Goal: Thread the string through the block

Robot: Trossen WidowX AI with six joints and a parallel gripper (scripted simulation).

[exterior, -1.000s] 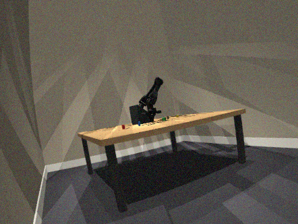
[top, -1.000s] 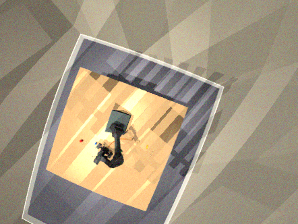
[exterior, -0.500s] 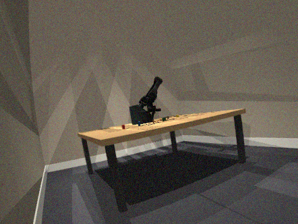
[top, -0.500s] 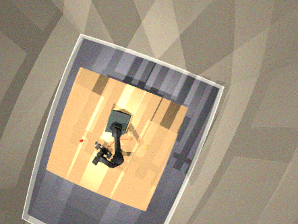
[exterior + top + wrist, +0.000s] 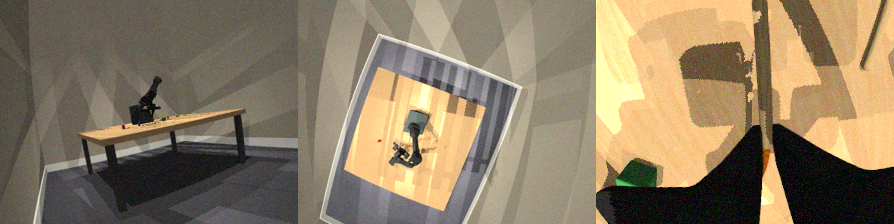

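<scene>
My gripper tip is now 140 mm to the right of the green block, 40 mm past it and 30 mm above it. Round my gripper tip: round button (200 mm to the left, 200 mm behind, 40 mm below); then blue object (130 mm to the right, 30 mm below); then thin wooden stick (10 mm ahead).
</scene>
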